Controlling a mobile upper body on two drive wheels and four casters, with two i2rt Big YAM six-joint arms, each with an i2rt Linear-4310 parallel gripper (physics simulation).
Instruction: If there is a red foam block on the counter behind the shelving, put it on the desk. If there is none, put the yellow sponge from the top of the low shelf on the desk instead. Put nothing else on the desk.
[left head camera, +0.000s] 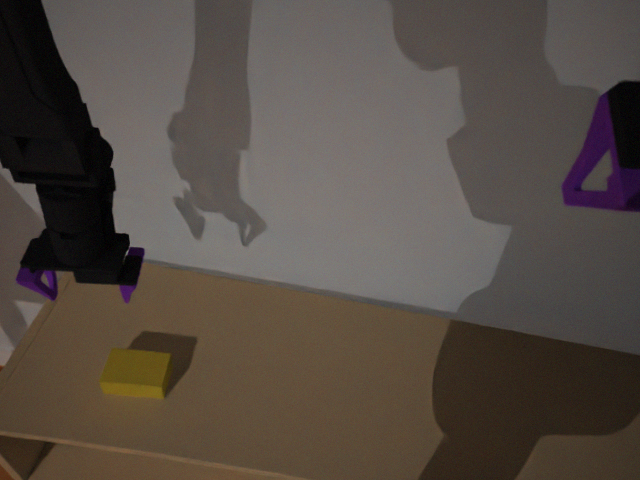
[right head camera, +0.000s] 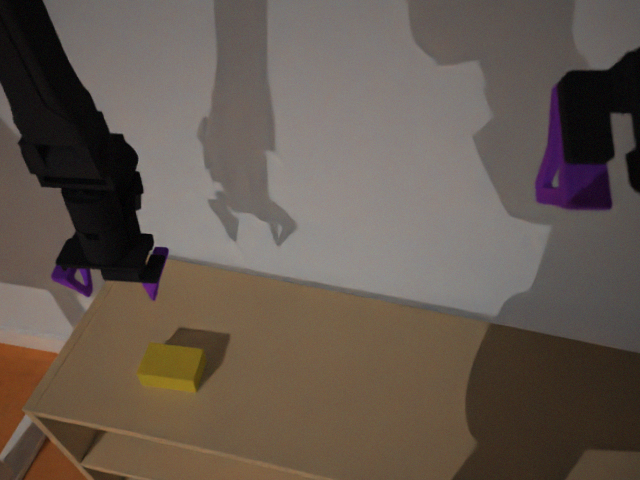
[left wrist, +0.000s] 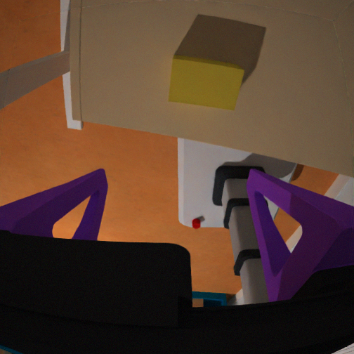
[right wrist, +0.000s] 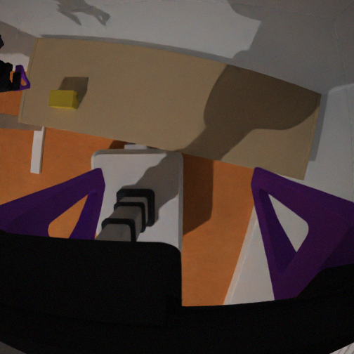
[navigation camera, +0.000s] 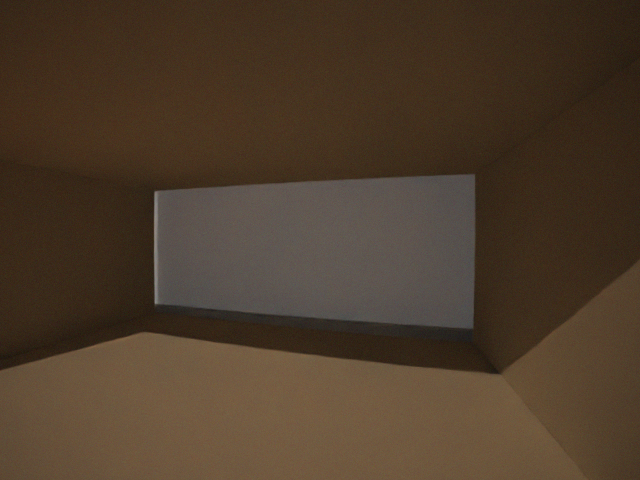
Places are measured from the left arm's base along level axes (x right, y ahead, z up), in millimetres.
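Pixels of known places: left gripper, fingertip midpoint: (left head camera: 92, 298) (right head camera: 123, 295); right gripper, fingertip midpoint: (left head camera: 633, 197) (right head camera: 617, 193).
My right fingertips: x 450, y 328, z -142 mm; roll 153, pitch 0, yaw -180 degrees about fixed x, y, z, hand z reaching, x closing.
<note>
Behind a point stands the place of what it marks.
A yellow sponge (left head camera: 135, 370) @(x 20, y 520, z -755 mm) (right head camera: 171, 365) @(x 23, y 518, z -755 mm) (left wrist: 206, 82) (right wrist: 63, 99) lies flat on the top of the low shelf (left head camera: 289, 361) @(x 287, y 557, z -800 mm) (right head camera: 330, 361) @(x 308, y 556, z -800 mm) (left wrist: 120, 95) (right wrist: 150, 90), near its left end. My left gripper (left head camera: 90, 299) @(x -12, y 523, z -551 mm) (right head camera: 121, 297) @(x -12, y 523, z -551 mm) (left wrist: 176, 176) is open and empty, pointing down above the shelf's left end, higher than the sponge and apart from it. My right gripper (right wrist: 177, 175) is open and empty, far to the right of the sponge; part of it shows at the right edge of both head views. The red foam block, the counter and the desk do not show.
A pale wall (left head camera: 351, 206) @(x 385, y 739, z -558 mm) (right head camera: 372, 206) @(x 373, y 741, z -562 mm) stands behind the shelf. The navigation view looks into a shelf compartment with a wooden floor (navigation camera: 258, 413) @(x 169, y 535, z -1331 mm). My white base (left wrist: 195, 190) (right wrist: 167, 200), bearing a small red part (left wrist: 196, 223), is close to the shelf's front. A white bar (right wrist: 37, 152) lies at left.
</note>
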